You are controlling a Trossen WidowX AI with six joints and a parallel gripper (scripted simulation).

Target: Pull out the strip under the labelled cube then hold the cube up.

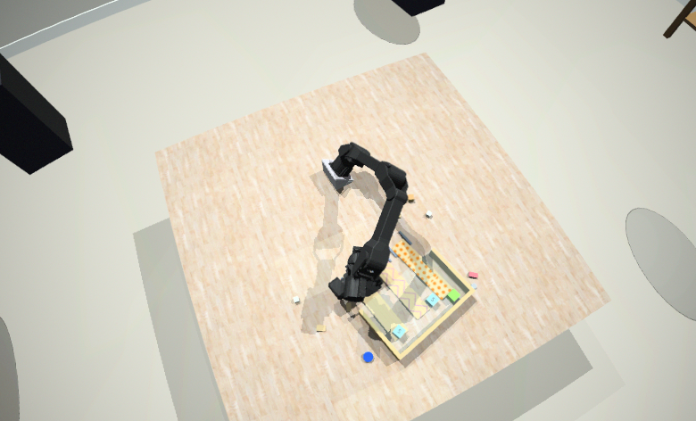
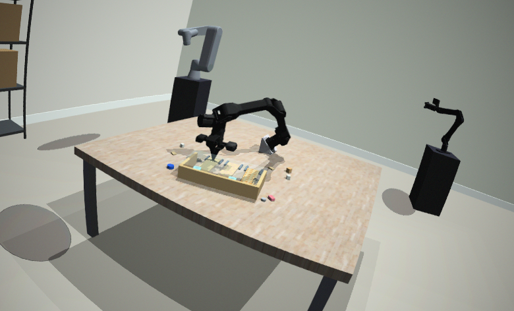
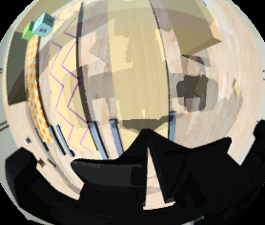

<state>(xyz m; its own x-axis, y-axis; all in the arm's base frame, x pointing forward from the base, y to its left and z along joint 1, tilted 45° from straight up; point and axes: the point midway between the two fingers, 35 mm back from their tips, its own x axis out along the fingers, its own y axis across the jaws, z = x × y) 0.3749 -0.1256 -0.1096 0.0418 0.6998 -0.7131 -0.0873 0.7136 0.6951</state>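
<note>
Now: the tan strip 100 mm ahead of my gripper tip and 10 mm to the left of it. Round my gripper tip: brown cube 330 mm to the left, 150 mm behind; blue disc 220 mm ahead, 110 mm to the right; pink block 330 mm to the left, 200 mm ahead.
</note>
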